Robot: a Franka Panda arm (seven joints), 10 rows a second.
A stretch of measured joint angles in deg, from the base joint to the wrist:
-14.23 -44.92 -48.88 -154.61 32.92 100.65 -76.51
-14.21 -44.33 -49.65 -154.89 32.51 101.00 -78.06
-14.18 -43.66 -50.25 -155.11 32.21 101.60 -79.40
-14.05 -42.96 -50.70 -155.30 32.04 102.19 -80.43
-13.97 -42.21 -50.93 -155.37 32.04 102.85 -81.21
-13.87 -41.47 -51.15 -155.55 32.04 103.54 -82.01
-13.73 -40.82 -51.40 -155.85 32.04 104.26 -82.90
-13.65 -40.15 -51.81 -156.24 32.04 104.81 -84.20
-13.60 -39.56 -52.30 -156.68 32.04 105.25 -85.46
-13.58 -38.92 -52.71 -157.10 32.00 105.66 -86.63
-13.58 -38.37 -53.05 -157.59 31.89 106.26 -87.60
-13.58 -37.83 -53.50 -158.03 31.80 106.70 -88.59
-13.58 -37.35 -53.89 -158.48 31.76 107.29 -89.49
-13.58 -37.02 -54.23 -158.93 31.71 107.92 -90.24
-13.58 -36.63 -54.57 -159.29 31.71 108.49 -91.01
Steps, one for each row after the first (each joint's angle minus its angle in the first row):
0.02 0.59 -0.77 -0.28 -0.41 0.35 -1.55
0.05 1.26 -1.37 -0.50 -0.71 0.95 -2.89
0.18 1.96 -1.82 -0.69 -0.88 1.54 -3.92
0.26 2.71 -2.05 -0.76 -0.88 2.20 -4.70
0.36 3.45 -2.27 -0.94 -0.88 2.89 -5.50
0.50 4.10 -2.52 -1.24 -0.88 3.61 -6.39
0.58 4.77 -2.93 -1.63 -0.88 4.16 -7.69
0.63 5.36 -3.42 -2.07 -0.88 4.60 -8.95
0.65 6.00 -3.83 -2.49 -0.92 5.01 -10.12
0.65 6.55 -4.17 -2.98 -1.03 5.61 -11.09
0.65 7.09 -4.62 -3.42 -1.12 6.05 -12.08
0.65 7.57 -5.01 -3.87 -1.16 6.64 -12.98
0.65 7.90 -5.35 -4.32 -1.21 7.27 -13.73
0.65 8.29 -5.69 -4.68 -1.21 7.84 -14.50

